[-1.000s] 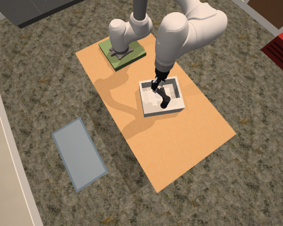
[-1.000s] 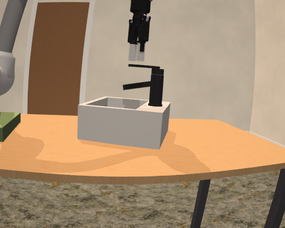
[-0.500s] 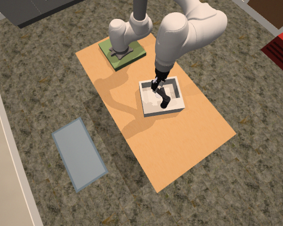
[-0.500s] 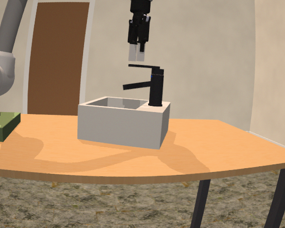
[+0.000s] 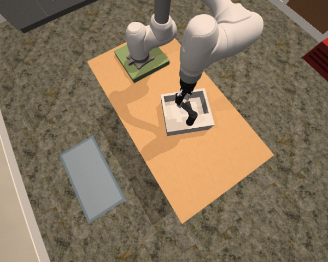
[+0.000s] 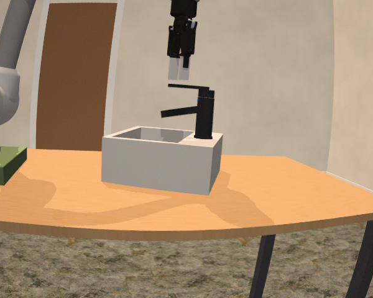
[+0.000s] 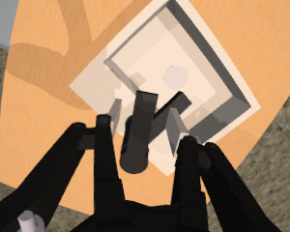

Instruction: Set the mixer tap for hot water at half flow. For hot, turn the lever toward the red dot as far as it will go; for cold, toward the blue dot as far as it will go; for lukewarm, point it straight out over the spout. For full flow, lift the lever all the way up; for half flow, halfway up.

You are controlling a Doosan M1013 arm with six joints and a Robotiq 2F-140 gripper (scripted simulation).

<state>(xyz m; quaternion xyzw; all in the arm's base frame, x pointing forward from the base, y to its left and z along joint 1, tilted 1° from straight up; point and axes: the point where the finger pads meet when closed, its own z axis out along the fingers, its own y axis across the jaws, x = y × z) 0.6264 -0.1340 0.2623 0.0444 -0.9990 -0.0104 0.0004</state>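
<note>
The lever is 40 mm ahead of my hand and 50 mm below it. From my hand the other things lie so: black mixer tap 70 mm ahead, 10 mm to the left, 90 mm below; then white basin 10 mm behind, 70 mm to the left, 280 mm below.
</note>
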